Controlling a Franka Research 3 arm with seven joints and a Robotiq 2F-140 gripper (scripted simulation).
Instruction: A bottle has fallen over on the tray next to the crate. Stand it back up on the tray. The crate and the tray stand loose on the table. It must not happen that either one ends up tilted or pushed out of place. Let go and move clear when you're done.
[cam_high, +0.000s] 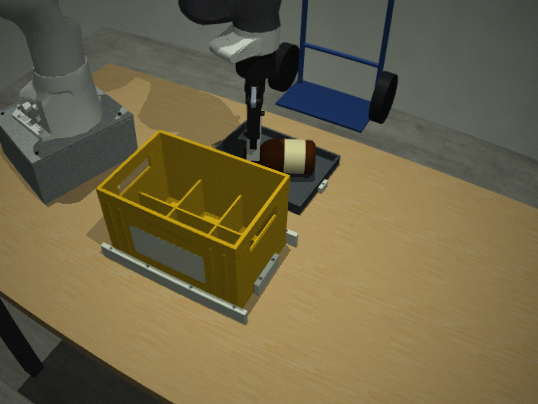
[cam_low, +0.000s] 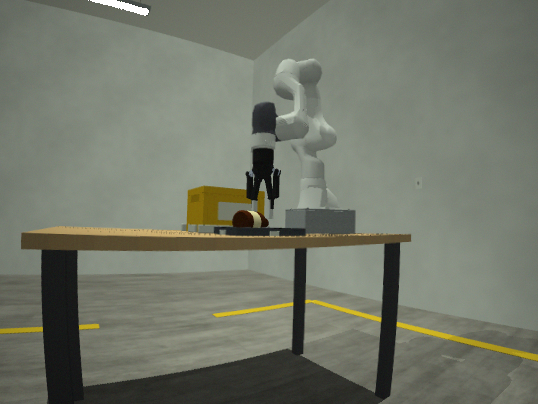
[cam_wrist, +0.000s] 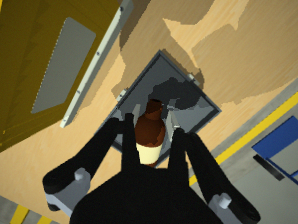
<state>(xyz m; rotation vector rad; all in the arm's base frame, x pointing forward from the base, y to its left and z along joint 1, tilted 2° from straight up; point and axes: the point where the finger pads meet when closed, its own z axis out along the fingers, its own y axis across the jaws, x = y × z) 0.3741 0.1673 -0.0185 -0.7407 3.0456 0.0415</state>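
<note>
The bottle is 5 cm ahead of my hand, 2 cm to the left of it and 4 cm below it. Round my hand: yellow crate 3 cm ahead, 25 cm to the right; then tray 3 cm ahead, 2 cm to the left, 7 cm below.
</note>
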